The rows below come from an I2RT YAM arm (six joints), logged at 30 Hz.
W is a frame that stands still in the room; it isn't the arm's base.
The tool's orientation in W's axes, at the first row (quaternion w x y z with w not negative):
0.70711 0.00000 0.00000 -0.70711
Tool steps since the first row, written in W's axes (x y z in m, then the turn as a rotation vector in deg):
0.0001 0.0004 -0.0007 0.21 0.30 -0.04
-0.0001 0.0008 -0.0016 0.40 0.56 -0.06
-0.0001 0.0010 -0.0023 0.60 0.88 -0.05
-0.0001 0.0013 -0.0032 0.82 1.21 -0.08
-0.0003 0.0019 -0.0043 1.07 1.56 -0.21
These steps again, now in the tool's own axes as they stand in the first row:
-0.0004 0.0001 -0.0007 -0.30 0.21 -0.04
-0.0008 -0.0001 -0.0016 -0.56 0.40 -0.06
-0.0010 -0.0001 -0.0023 -0.88 0.60 -0.05
-0.0013 -0.0001 -0.0032 -1.21 0.82 -0.08
-0.0019 -0.0003 -0.0043 -1.56 1.07 -0.21

